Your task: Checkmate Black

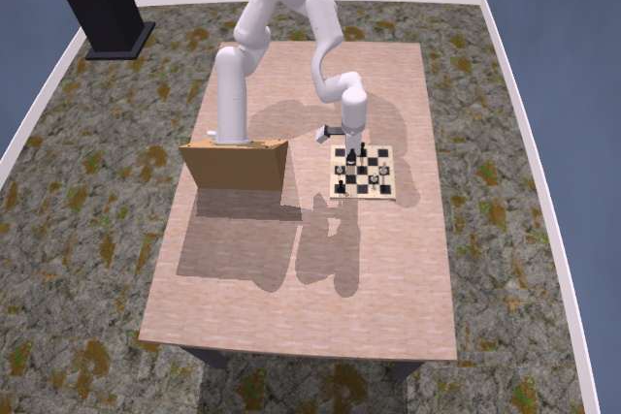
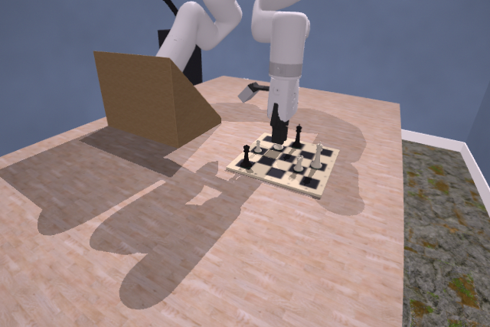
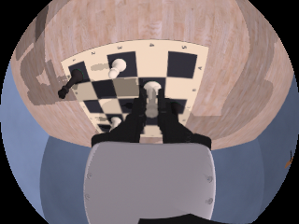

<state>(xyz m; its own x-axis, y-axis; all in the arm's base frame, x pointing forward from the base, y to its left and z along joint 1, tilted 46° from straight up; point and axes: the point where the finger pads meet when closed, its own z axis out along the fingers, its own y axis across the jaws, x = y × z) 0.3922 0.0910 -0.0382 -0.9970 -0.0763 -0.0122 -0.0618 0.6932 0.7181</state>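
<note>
The white chess piece is 1 cm below my hand. Also, from my hand: tall black piece (4 cm ahead, 4 cm to the left, 1 cm below); then white pawn (4 cm behind, 4 cm to the right, 3 cm below); then small chessboard (4 cm ahead, 4 cm to the right, 4 cm below).
</note>
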